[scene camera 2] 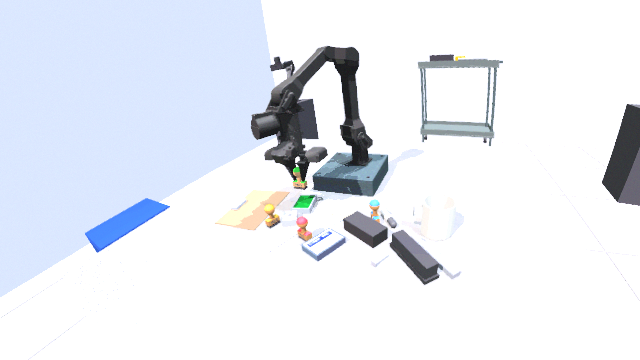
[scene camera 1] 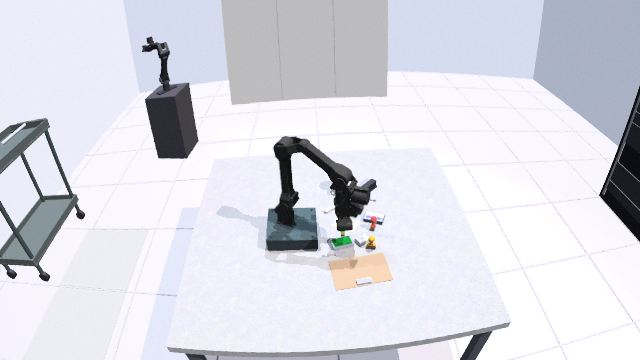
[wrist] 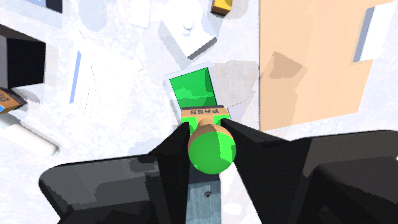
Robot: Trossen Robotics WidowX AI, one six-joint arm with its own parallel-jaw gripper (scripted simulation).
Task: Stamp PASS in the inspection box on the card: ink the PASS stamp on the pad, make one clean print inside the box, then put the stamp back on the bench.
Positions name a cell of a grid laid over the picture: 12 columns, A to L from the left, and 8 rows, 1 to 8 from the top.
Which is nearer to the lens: the long black block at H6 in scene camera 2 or the blue-and-white stamp pad box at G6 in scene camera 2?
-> The long black block.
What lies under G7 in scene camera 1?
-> A tan clipboard.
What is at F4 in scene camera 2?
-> My gripper.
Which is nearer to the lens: the tan clipboard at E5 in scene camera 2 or the long black block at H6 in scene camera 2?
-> The long black block.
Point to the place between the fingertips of my gripper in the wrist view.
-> At G5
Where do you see a green ink pad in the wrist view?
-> At F4
